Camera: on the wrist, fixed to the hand. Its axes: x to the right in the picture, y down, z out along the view.
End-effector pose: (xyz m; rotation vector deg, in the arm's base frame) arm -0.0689 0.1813 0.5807 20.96 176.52 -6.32
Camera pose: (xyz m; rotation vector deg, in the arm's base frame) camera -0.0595 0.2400 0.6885 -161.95 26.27 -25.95
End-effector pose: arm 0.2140 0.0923 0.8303 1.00 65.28 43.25
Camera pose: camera 0.0945 0.0919 0.8006 -51.28 -8.04 -112.88
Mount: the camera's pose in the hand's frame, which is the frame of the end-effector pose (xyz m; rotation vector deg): -0.0004 0.0520 -0.1116 20.26 -29.63 -170.59
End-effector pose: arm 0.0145 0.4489 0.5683 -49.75 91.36 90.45
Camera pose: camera -0.0335 0.3386 0.5945 -59.30 -35.98 -41.88
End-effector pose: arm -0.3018 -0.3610 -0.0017 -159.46 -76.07 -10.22
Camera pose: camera -0.2707 -0.4049 0.1091 -65.38 161.89 -30.88
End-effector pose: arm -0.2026 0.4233 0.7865 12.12 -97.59 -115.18
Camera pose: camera -0.1413 0.3199 0.8131 -63.09 10.06 26.59
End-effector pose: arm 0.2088 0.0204 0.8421 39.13 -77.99 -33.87
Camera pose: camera 0.3190 0.0666 0.8717 -94.93 -17.85 97.87
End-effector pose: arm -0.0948 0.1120 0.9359 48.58 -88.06 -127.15
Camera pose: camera -0.0287 0.0102 0.9563 -50.91 -17.52 21.32
